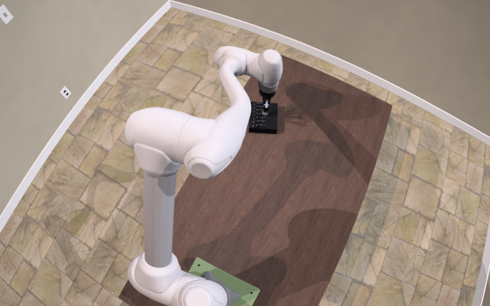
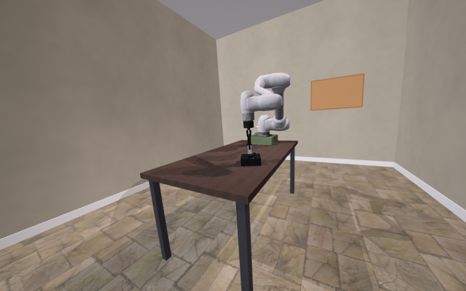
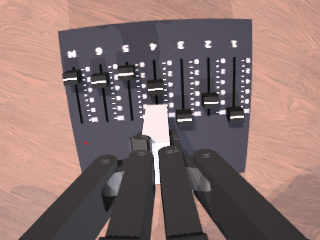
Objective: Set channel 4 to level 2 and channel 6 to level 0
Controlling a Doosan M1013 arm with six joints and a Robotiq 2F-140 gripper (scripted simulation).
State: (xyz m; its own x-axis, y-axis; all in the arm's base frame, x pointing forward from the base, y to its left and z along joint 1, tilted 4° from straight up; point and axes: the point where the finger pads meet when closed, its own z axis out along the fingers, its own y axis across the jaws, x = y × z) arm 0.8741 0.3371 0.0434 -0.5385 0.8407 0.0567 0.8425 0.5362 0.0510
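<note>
My gripper is now 40 mm above the channel 4 fader cap, 20 mm to the right of it and 10 mm past it. From my hand the other things lie so: channel 5 fader cap: 40 mm below, 40 mm behind, 20 mm to the left; then channel 6 fader cap: 60 mm behind, 40 mm below.
</note>
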